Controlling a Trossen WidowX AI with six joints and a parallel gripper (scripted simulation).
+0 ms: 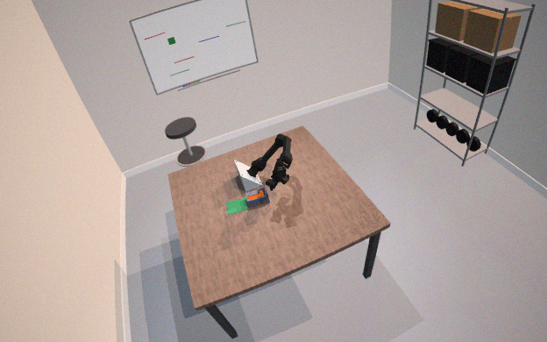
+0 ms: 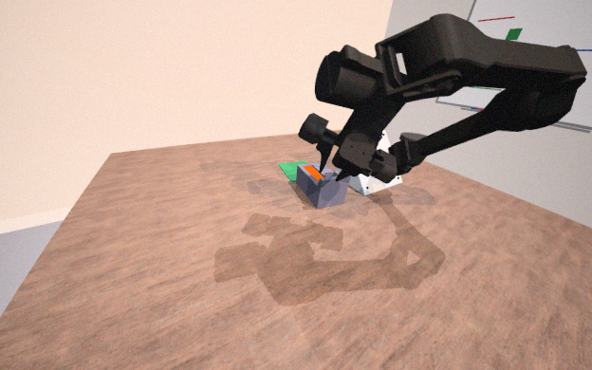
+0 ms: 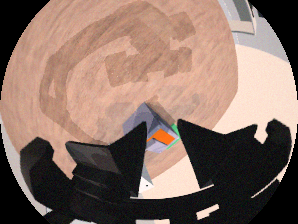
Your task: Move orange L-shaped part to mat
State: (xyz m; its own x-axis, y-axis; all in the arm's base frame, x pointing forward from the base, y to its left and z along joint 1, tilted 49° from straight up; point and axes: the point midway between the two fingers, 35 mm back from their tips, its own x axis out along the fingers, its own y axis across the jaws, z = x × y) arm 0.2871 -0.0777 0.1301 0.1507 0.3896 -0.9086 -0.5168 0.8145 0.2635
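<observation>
My gripper tip is 9 cm to the left of the orange L-shaped part, 8 cm past it and 8 cm above it. From my gripper tip the other things lie so: green mat (24 cm to the right, 14 cm below, 12 cm behind).
</observation>
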